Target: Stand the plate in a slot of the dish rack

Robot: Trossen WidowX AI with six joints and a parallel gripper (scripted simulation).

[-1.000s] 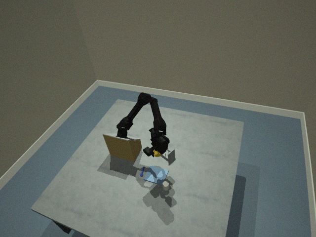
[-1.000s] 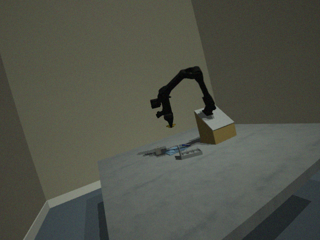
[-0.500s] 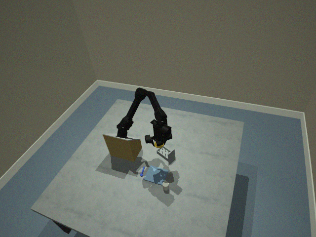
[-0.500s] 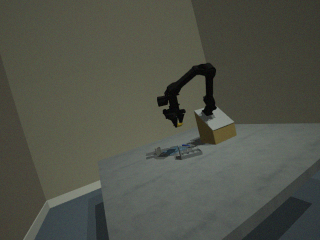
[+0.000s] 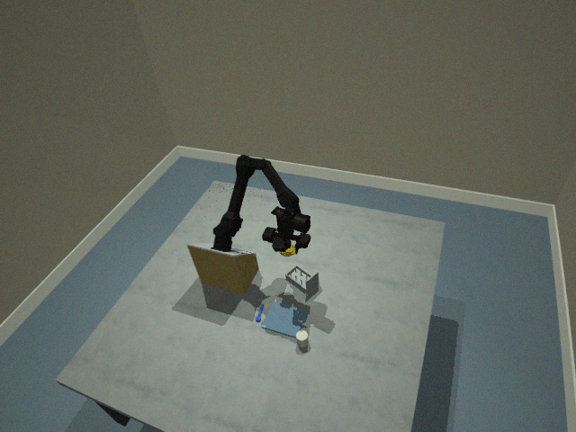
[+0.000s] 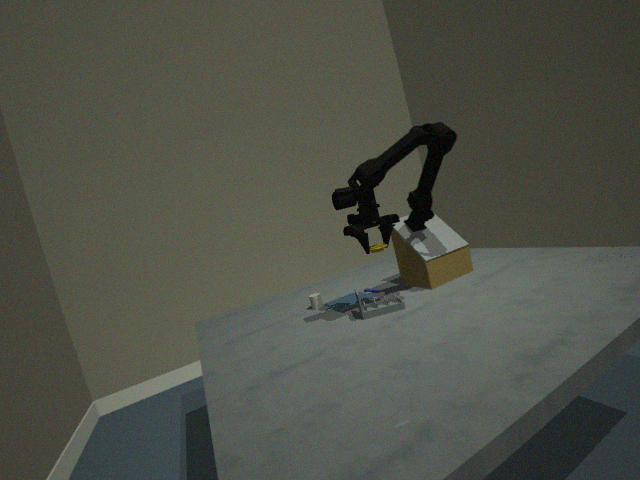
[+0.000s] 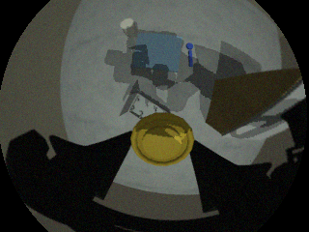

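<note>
The grey dish rack lies 160 mm below my gripper tip, 40 mm ahead of it and 10 mm to the left of it. The rest, counted from my gripper tip: light blue mat 190 mm to the right, 180 mm below, 50 mm ahead; then yellow plate 10 mm above; then blue utensil 210 mm to the right, 180 mm below, 60 mm behind.
</note>
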